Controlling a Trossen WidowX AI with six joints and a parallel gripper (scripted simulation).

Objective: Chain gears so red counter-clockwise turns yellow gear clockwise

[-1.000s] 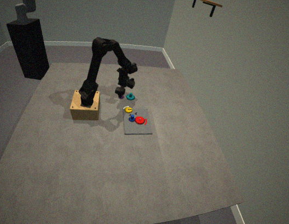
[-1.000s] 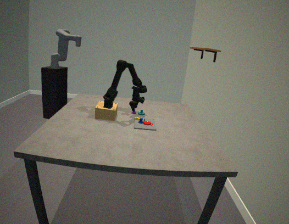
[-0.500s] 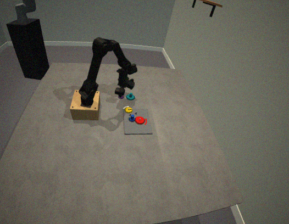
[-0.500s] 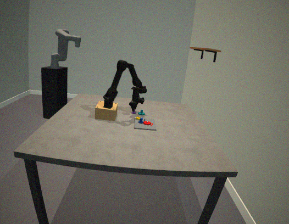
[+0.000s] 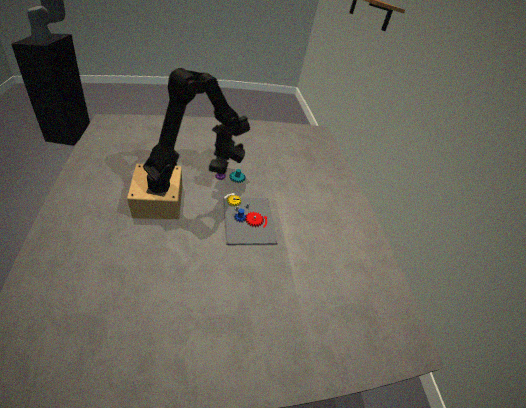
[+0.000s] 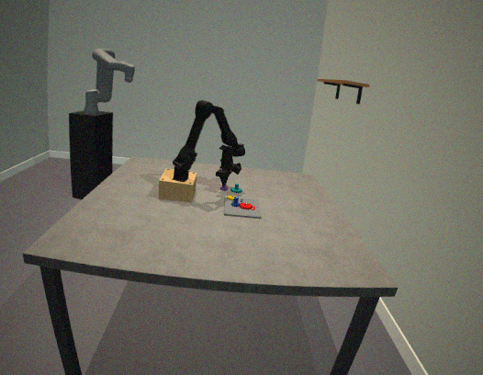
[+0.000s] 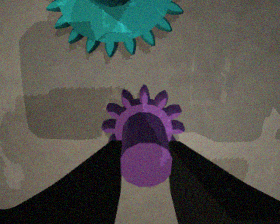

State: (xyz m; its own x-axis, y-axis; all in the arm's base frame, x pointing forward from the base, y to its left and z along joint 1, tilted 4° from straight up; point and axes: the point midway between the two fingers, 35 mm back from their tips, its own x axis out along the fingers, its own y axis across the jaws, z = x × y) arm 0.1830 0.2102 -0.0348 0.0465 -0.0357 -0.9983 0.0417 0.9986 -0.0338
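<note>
My gripper tip is now 210 mm to the left of the blue gear and 110 mm short of it. From my gripper tip the other things lie so: teal gear: 70 mm ahead, 10 mm to the left, 10 mm below; then white arrow: 100 mm to the right, 50 mm ahead, 20 mm below; then small purple gear: 10 mm below.
</note>
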